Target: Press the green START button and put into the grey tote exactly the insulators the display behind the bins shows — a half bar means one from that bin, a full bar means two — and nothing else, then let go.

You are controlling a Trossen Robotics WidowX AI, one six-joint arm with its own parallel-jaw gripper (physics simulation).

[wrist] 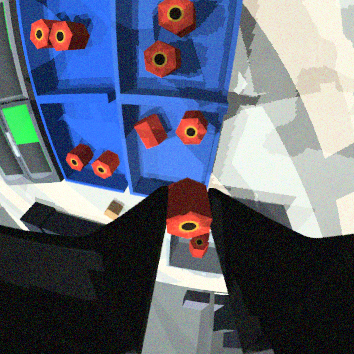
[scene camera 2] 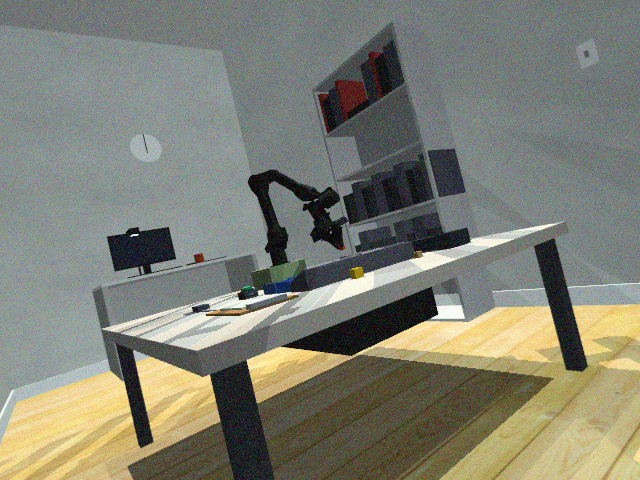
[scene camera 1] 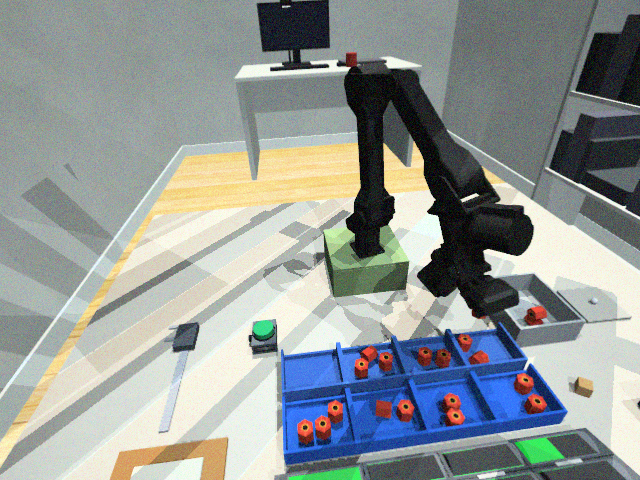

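Where they show: gripper, fingertip midpoint: (wrist: 187, 194) (scene camera 2: 340, 248) (scene camera 1: 476, 312); arm's base, link origin: (scene camera 2: 280, 264) (scene camera 1: 367, 248).
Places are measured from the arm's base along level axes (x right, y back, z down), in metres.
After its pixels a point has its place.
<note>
My gripper (scene camera 1: 479, 310) @(x -0.091, y -0.269, z -0.008 m) (scene camera 2: 341, 246) @(x -0.091, y -0.269, z -0.008 m) (wrist: 187, 194) @(x -0.091, y -0.269, z -0.008 m) is shut on a red hexagonal insulator (wrist: 188, 210) @(x -0.085, y -0.266, z -0.025 m), held above the table between the blue bins (scene camera 1: 413, 436) (wrist: 121, 130) and the grey tote (scene camera 1: 555, 333) @(x -0.246, y -0.321, z 0.055 m) (wrist: 219, 267) @(x -0.310, y -0.242, z 0.040 m). Red insulators (scene camera 1: 536, 313) @(x -0.233, y -0.281, z 0.034 m) (wrist: 199, 244) @(x -0.232, y -0.272, z 0.039 m) lie in the tote, partly overlapping. More red insulators stand or lie in the bins; the back left bin in scene camera 1 holds none. The green START button (scene camera 1: 263, 329) @(x 0.279, y -0.123, z 0.044 m) (scene camera 2: 247, 288) @(x 0.288, y -0.135, z 0.050 m) sits left of the bins. The display (scene camera 1: 405, 467) (scene camera 2: 361, 262) shows a green bar (scene camera 1: 325, 473) @(x 0.246, y -0.405, z 0.040 m) at left, cut by the frame, and a half bar (scene camera 1: 540, 449) @(x -0.039, y -0.476, z 0.037 m) (wrist: 20, 124) @(x -0.043, y -0.460, z 0.043 m) at right.
A grey lid (scene camera 1: 594, 305) @(x -0.410, y -0.279, z 0.076 m) lies right of the tote. A small wooden block (scene camera 1: 584, 386) @(x -0.204, y -0.417, z 0.064 m) (wrist: 114, 209) @(x -0.205, y -0.406, z 0.069 m) lies right of the bins, and a yellow cube (scene camera 2: 356, 272) @(x 0.222, y -0.565, z 0.067 m) sits by the display. A caliper (scene camera 1: 177, 382) @(x 0.450, y -0.160, z 0.080 m) and an orange frame (scene camera 1: 219, 457) @(x 0.386, y -0.318, z 0.078 m) lie at left. The arm's green base (scene camera 1: 369, 279) @(x 0.022, y -0.064, z 0.040 m) stands behind.
</note>
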